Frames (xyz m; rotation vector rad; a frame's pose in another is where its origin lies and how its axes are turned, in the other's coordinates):
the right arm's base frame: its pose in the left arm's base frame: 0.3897 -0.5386 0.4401 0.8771 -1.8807 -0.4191
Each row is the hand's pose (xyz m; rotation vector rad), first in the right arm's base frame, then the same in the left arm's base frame.
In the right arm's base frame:
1: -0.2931 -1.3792 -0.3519 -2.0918 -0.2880 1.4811
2: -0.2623 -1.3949 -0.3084 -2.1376 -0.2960 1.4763
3: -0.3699 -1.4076 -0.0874 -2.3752 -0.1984 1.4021
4: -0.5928 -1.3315 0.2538 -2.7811 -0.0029 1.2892
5: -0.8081 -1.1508 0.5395 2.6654 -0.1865 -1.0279
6: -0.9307 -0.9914 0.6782 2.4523 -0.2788 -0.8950
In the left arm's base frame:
1: 1.3145 -1.2319 -0.4408 -1.8153 -0.8291 -1.0470
2: 1.2742 -1.2688 -0.4510 -1.8375 -0.7910 -1.0727
3: 1.1117 -1.2182 -0.6288 -1.8579 -0.5336 -1.1662
4: 0.8382 -1.0338 -0.8799 -1.8973 -0.0635 -1.2618
5: 0.5709 -0.7789 -1.0356 -1.9603 0.4346 -1.2596
6: 0.4179 -0.5933 -1.0782 -2.0128 0.7422 -1.1900

